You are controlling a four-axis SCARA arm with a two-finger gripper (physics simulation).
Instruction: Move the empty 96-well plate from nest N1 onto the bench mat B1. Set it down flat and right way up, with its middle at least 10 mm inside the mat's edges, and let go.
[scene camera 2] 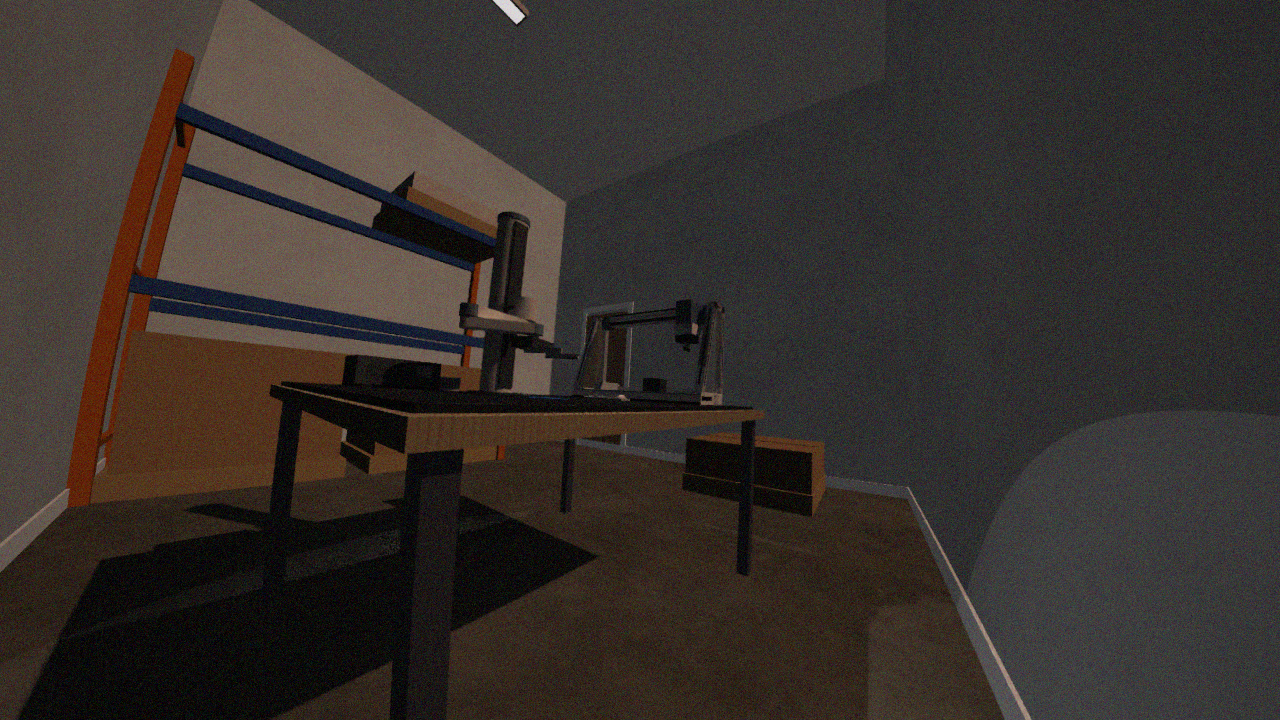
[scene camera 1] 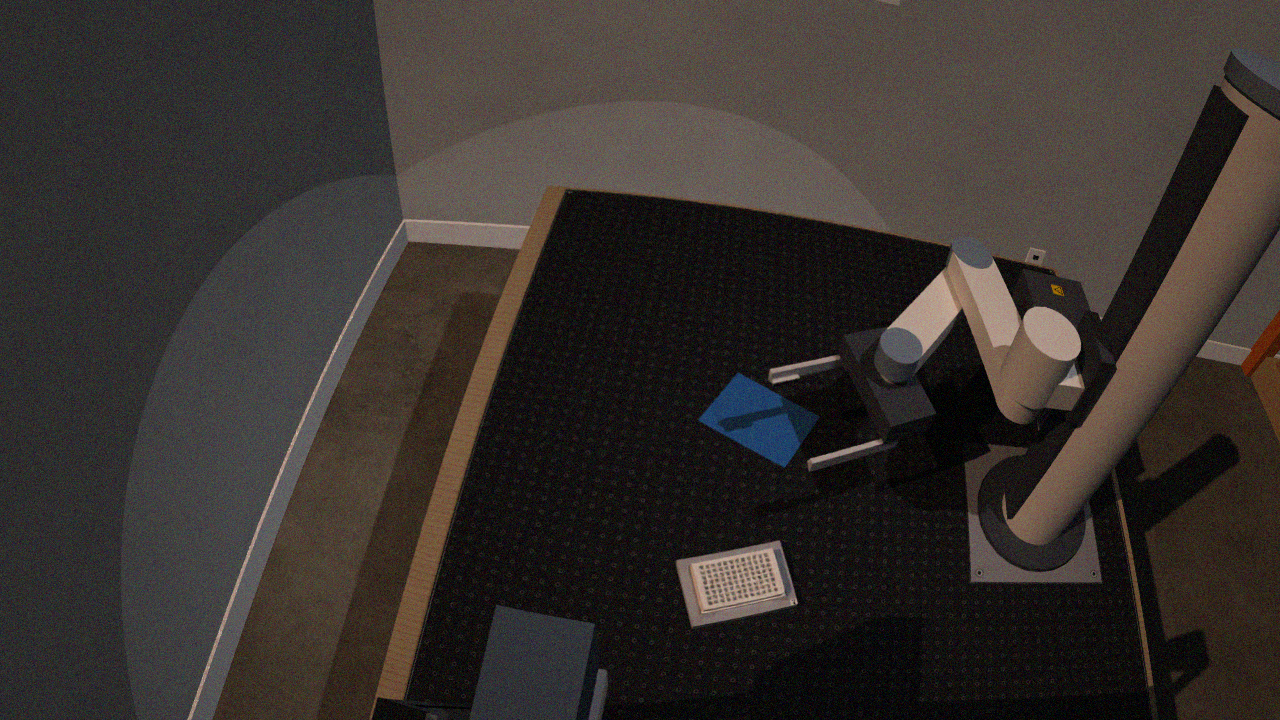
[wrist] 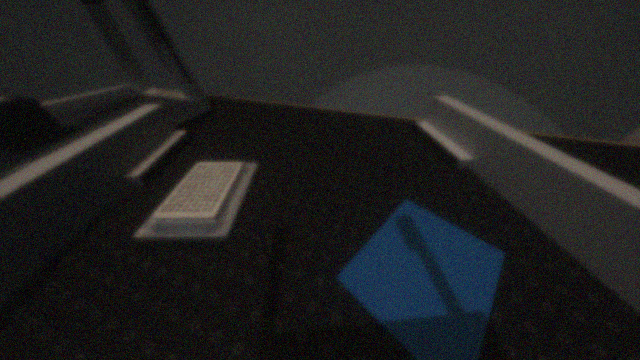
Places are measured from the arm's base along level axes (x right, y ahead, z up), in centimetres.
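Where they show: gripper, fingertip midpoint: [scene camera 2: 570, 354] [scene camera 1: 789, 419] [wrist: 305, 116]; arm's base, origin of the base link: [scene camera 1: 1030, 515].
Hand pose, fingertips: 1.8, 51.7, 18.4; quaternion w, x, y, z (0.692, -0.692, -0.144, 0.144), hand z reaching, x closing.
Note:
Things, the pixels of their centre, and the offset from my fingertips, as dx, dy, dz. "spot": a spot on its surface instead. Level surfaces: height alone.
- white 96-well plate, body centre: [scene camera 1: 738, 580] [wrist: 206, 188] [scene camera 2: 607, 395] -19.2, +3.5, -15.2
- blue bench mat B1, its level: dz -16.9
- grey-blue box-shaped device, surface spot: [scene camera 1: 537, 662] spot: -52.8, +21.9, +31.6
- black box, surface spot: [scene camera 2: 389, 370] spot: +42.4, -55.1, -10.4
The white 96-well plate [scene camera 1: 738, 579] [wrist: 200, 190] sits flat in the grey nest N1 [scene camera 1: 688, 591] [wrist: 237, 200], wells up. The blue bench mat B1 [scene camera 1: 751, 394] [wrist: 380, 270] lies on the dark table top, bare, with a finger's shadow across it. My gripper [scene camera 1: 791, 420] [wrist: 305, 116] is open and empty, its two long fingers wide apart. In the scene camera 2 view the gripper [scene camera 2: 571, 356] is raised above the table. In the scene camera 1 view its fingertips are near the mat's right side, away from the plate. Nest and mat are hard to make out in the scene camera 2 view.
A grey-blue box-shaped device [scene camera 1: 537, 662] stands beyond the nest at the lower left. The arm's column [scene camera 1: 1154, 313] stands at the right. A gantry-like frame [scene camera 2: 712, 358] and a black box [scene camera 2: 389, 370] stand on the table. An orange and blue rack [scene camera 2: 129, 241] is behind.

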